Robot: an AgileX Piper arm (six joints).
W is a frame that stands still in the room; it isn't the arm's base.
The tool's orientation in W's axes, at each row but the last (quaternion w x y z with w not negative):
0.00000 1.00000 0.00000 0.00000
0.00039 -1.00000 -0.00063 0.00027
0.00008 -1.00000 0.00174 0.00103
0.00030 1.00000 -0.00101 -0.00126
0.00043 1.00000 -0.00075 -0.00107
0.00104 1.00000 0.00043 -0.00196
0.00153 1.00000 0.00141 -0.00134
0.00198 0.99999 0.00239 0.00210
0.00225 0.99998 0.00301 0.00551
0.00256 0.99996 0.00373 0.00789
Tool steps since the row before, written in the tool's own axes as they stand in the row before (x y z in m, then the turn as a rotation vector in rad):
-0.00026 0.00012 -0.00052 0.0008 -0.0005 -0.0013
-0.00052 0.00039 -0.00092 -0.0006 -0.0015 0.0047
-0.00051 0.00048 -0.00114 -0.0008 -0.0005 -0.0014
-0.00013 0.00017 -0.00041 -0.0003 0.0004 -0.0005
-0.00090 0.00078 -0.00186 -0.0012 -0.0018 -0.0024
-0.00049 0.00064 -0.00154 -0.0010 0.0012 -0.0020
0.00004 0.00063 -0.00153 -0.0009 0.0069 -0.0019
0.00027 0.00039 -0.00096 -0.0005 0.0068 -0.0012
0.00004 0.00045 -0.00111 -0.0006 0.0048 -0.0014
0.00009 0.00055 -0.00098 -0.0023 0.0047 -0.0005
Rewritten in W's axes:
-0.00026 -0.00012 0.00052 0.0008 0.0005 0.0013
-0.00052 -0.00039 0.00092 -0.0006 0.0015 -0.0047
-0.00051 -0.00048 0.00114 -0.0008 0.0005 0.0014
-0.00013 -0.00017 0.00041 -0.0003 -0.0004 0.0005
-0.00090 -0.00078 0.00186 -0.0012 0.0018 0.0024
-0.00048 -0.00064 0.00154 -0.0010 -0.0012 0.0020
0.00005 -0.00063 0.00153 -0.0009 -0.0069 0.0019
0.00027 -0.00038 0.00096 -0.0005 -0.0068 0.0012
0.00003 -0.00044 0.00111 -0.0006 -0.0048 0.0014
0.00008 -0.00054 0.00098 -0.0023 -0.0047 0.0005

